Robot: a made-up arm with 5 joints. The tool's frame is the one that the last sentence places.
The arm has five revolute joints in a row. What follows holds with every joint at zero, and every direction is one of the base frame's.
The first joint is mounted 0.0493 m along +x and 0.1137 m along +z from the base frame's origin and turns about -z.
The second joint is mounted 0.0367 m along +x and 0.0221 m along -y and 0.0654 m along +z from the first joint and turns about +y.
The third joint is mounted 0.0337 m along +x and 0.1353 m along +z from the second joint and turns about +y.
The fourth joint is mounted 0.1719 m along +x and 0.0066 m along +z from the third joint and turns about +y.
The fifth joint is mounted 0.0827 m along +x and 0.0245 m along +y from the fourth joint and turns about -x.
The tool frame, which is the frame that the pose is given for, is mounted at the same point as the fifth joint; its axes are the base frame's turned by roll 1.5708, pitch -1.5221 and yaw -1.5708 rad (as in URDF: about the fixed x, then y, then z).
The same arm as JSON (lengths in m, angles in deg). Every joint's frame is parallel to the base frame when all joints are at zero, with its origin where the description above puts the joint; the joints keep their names.
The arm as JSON. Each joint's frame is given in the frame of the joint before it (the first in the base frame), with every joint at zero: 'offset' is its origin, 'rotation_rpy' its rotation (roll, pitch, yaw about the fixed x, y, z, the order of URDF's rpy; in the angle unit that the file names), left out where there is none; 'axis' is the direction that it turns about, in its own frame. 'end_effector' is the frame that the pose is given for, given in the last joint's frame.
{
  "length_unit": "m",
  "angle_unit": "deg",
  "chain": [
    {
      "id": "joint 1",
      "offset": [
        0.0493,
        0.0,
        0.1137
      ],
      "axis": [
        0.0,
        0.0,
        -1.0
      ]
    },
    {
      "id": "joint 2",
      "offset": [
        0.0367,
        -0.0221,
        0.0654
      ],
      "axis": [
        0.0,
        1.0,
        0.0
      ]
    },
    {
      "id": "joint 3",
      "offset": [
        0.0337,
        0.0,
        0.1353
      ],
      "axis": [
        0.0,
        1.0,
        0.0
      ]
    },
    {
      "id": "joint 4",
      "offset": [
        0.1719,
        0.0,
        0.0066
      ],
      "axis": [
        0.0,
        1.0,
        0.0
      ]
    },
    {
      "id": "joint 5",
      "offset": [
        0.0827,
        0.0245,
        0.0
      ],
      "axis": [
        -1.0,
        0.0,
        0.0
      ]
    }
  ],
  "end_effector": {
    "offset": [
      0.0,
      0.0,
      0.0
    ],
    "rotation_rpy": [
      90.0,
      -87.21,
      -90.0
    ]
  }
}

